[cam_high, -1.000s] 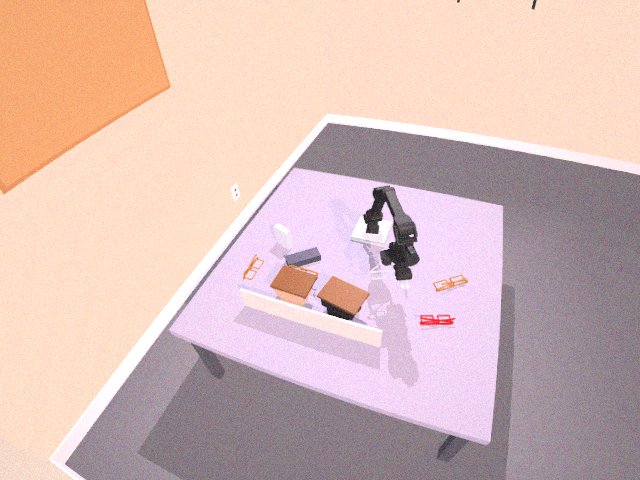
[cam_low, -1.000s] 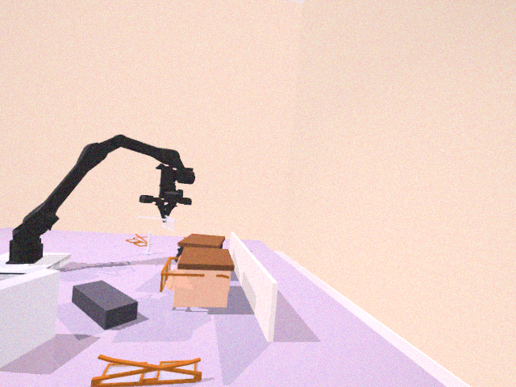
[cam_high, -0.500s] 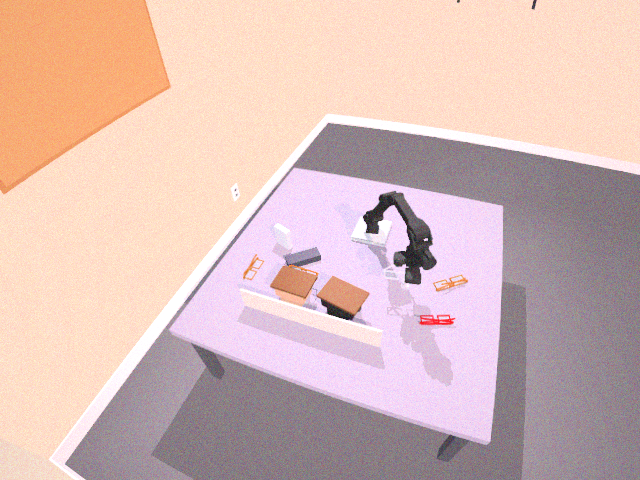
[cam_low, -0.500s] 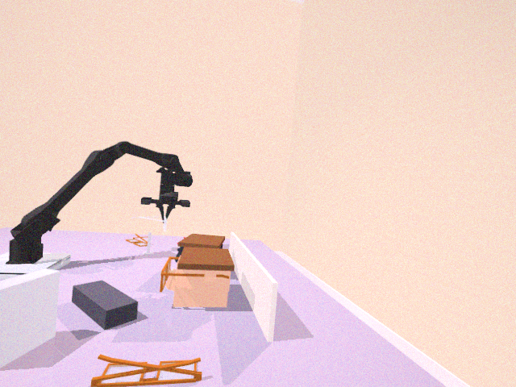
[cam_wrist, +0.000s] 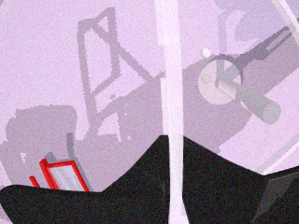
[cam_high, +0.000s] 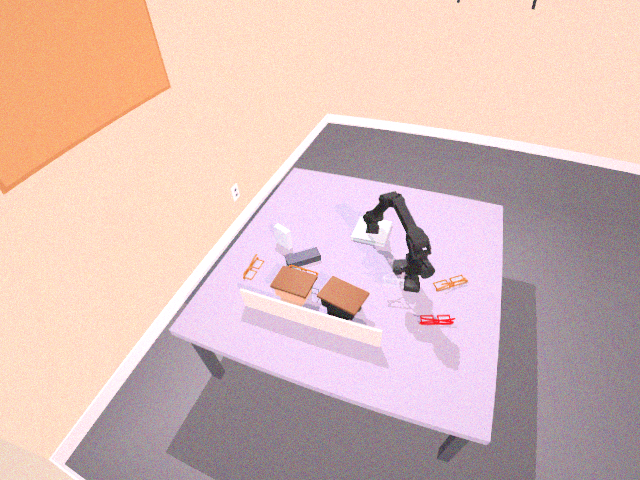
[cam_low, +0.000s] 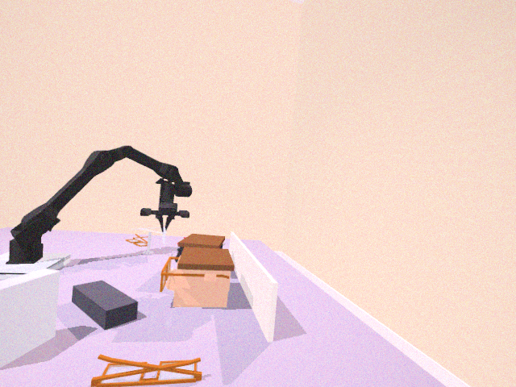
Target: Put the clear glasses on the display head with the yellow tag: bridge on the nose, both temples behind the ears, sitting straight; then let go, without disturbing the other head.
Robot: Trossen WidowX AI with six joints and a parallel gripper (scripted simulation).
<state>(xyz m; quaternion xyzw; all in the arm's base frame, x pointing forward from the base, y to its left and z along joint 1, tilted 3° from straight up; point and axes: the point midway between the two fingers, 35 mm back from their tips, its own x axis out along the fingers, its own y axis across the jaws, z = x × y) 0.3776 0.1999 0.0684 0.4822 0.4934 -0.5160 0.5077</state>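
My gripper tip is now 50 mm past the white stand, 20 mm to the left of it and 50 mm above it. From my gripper tip the other things lie so: dark head 90 mm ahead, 250 mm to the right, 20 mm below; tan head 50 mm ahead, 470 mm to the right, 20 mm below; white panel 210 mm ahead, 390 mm to the right, 20 mm below.
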